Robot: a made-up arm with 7 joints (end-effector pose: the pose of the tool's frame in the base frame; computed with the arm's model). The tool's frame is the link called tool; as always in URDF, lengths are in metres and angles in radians. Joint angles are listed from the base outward.
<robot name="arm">
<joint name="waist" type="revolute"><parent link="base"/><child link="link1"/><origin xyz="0.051 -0.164 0.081" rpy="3.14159 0 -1.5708"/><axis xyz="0 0 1"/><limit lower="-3.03" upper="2.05"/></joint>
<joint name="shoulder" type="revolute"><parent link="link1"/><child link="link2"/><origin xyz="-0.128 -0.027 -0.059" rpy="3.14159 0 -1.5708"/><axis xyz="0 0 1"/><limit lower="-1.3" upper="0.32"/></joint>
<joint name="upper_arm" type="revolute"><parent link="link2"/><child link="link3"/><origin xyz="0.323 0.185 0.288" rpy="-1.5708 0 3.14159"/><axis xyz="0 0 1"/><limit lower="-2.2" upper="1.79"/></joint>
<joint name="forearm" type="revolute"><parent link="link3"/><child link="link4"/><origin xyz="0.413 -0.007 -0.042" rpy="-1.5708 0 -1.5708"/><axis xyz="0 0 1"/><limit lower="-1.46" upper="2.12"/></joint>
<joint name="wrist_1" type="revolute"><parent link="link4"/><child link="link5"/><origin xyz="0.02 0.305 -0.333" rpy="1.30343 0.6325 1.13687"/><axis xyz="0 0 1"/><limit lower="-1.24" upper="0.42"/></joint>
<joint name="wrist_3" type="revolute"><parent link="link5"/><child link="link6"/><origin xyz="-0.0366 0.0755 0.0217" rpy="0.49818 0.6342 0.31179"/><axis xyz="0 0 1"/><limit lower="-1.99" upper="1.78"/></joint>
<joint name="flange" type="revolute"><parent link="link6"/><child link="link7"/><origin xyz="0.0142 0.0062 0.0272" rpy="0.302 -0.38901 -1.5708"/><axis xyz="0 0 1"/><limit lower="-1.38" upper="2.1"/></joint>
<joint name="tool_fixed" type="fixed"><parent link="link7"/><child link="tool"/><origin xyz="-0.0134 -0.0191 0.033" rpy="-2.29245 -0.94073 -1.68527"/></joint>
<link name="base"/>
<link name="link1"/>
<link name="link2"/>
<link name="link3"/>
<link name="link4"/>
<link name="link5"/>
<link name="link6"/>
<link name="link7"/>
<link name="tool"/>
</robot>
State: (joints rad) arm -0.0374 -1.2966 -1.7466 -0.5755 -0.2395 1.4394 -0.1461
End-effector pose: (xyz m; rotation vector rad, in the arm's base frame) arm 0.6713 -0.4569 0.5321 -0.1864 2.4349 1.2094
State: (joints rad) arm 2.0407 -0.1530 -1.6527 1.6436 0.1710 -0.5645 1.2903
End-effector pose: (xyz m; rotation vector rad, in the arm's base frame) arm 0.3687 -0.4337 0.6075 2.7108 -1.1467 -0.4082
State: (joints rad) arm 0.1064 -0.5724 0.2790 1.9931 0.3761 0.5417 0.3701
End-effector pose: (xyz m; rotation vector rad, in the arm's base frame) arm 0.3940 -0.0541 0.1134 1.2579 0.0402 0.6364
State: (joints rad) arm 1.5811 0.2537 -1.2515 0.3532 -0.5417 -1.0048 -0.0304
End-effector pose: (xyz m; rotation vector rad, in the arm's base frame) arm 0.8309 -0.2859 0.5285 0.1957 -0.4826 -0.4267
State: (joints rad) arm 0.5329 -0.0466 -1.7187 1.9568 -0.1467 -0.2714 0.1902
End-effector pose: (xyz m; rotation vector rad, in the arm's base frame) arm 0.2457 0.0768 0.6390 1.9248 0.6782 0.9382
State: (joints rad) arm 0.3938 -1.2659 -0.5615 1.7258 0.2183 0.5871 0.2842
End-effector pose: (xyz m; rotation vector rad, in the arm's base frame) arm 0.3793 -0.1076 0.2667 1.7357 -0.8671 -0.2322
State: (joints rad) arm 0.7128 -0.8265 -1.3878 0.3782 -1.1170 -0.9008 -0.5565
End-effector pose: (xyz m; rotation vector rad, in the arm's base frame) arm 0.7749 -0.3356 0.4796 -0.3026 0.3062 -0.7069
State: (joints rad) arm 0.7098 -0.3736 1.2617 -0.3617 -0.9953 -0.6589 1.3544
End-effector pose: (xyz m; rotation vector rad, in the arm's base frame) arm 0.6472 0.0893 0.4053 0.0169 -2.2900 1.8964
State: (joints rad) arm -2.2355 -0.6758 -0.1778 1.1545 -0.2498 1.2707 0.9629
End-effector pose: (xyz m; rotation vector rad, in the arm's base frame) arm -0.4911 -0.0658 0.2035 -1.7619 -2.1160 -0.3760
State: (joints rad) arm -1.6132 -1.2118 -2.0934 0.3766 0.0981 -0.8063 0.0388
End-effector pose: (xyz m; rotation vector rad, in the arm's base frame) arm 0.0340 0.5250 0.5990 1.5476 0.5693 0.6767
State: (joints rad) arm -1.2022 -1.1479 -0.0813 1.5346 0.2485 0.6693 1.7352
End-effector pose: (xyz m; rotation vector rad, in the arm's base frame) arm 0.0829 0.2306 0.1394 2.6238 1.3502 -0.0975
